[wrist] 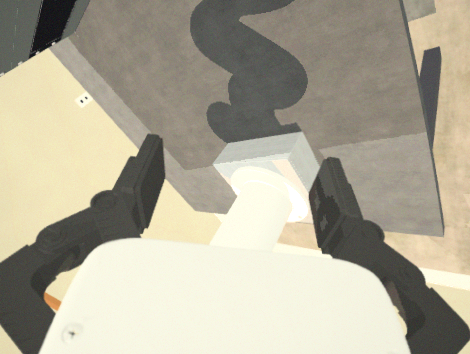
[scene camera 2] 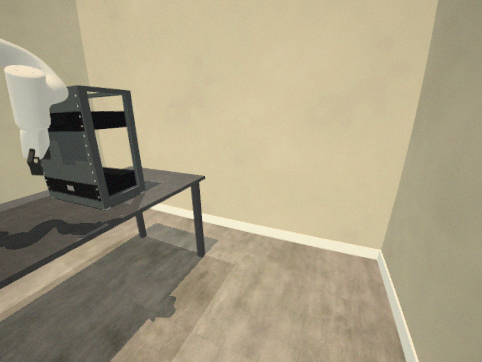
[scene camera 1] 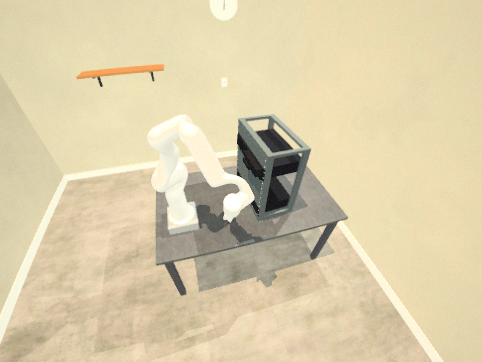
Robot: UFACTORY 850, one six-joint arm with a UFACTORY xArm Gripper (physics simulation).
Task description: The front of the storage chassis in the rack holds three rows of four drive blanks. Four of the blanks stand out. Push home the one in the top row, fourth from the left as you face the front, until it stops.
Labels:
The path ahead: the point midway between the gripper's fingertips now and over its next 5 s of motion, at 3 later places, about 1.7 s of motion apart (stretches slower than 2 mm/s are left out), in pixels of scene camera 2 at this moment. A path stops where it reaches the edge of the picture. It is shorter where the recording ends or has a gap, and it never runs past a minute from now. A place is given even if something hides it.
My gripper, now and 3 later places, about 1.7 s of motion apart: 41,166; 42,126; 44,125; 45,124

